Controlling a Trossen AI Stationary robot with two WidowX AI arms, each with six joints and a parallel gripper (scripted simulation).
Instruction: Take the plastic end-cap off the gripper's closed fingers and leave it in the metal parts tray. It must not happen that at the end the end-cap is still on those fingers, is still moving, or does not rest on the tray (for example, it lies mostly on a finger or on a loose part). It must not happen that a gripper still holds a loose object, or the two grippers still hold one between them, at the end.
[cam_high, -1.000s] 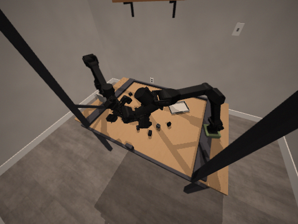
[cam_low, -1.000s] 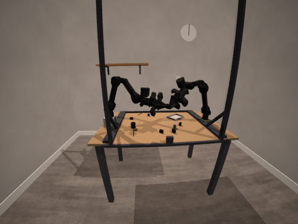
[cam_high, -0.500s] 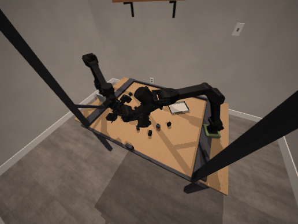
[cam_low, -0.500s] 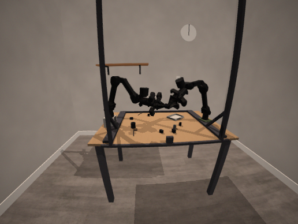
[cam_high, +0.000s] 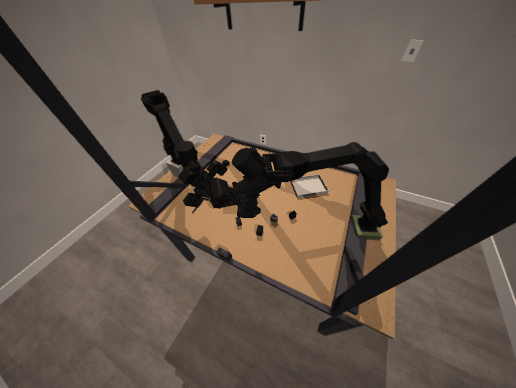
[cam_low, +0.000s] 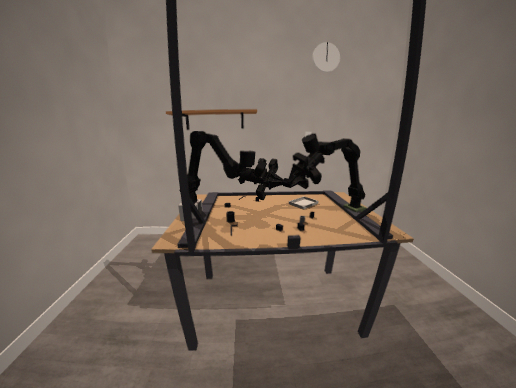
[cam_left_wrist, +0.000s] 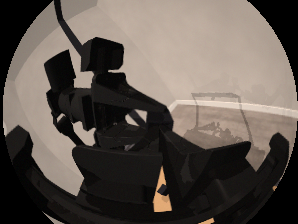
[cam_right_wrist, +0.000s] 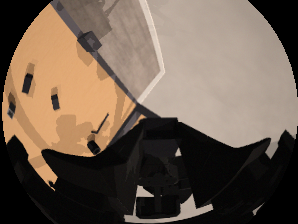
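Now: left hand 20 mm past the plastic end-cap and 30 mm to the left of it. Round my left hand: metal parts tray (420 mm ahead, 270 mm to the right, 260 mm below); then cylinder (200 mm ahead, 220 mm to the left, 250 mm below).
Right now my right hand is 44 cm short of the metal parts tray, 27 cm above it and 21 cm to the left of it. The rest, counted from my right hand: cylinder: 28 cm to the left, 26 cm below, 22 cm ahead; plastic end-cap: 3 cm to the left, 1 cm below.
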